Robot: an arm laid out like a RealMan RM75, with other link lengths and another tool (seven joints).
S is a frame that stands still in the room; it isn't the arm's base.
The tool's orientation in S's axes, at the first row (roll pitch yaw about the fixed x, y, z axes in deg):
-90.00, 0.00, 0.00
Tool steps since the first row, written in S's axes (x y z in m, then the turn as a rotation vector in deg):
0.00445, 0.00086, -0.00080, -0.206, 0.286, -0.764
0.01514, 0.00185, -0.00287, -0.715, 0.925, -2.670
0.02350, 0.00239, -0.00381, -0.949, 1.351, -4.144
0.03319, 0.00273, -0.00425, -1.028, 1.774, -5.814
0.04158, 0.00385, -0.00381, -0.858, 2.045, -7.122
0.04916, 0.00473, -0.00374, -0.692, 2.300, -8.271
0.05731, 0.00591, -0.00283, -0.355, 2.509, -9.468
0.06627, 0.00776, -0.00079, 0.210, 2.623, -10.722
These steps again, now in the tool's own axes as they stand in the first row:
0.00445, 0.00080, 0.00086, -0.206, 0.764, 0.286
0.01514, 0.00287, 0.00185, -0.715, 2.670, 0.925
0.02350, 0.00381, 0.00239, -0.949, 4.144, 1.351
0.03319, 0.00425, 0.00273, -1.028, 5.814, 1.774
0.04158, 0.00381, 0.00385, -0.858, 7.122, 2.045
0.04916, 0.00374, 0.00473, -0.692, 8.271, 2.300
0.05731, 0.00283, 0.00591, -0.355, 9.468, 2.509
0.06627, 0.00079, 0.00776, 0.210, 10.722, 2.623

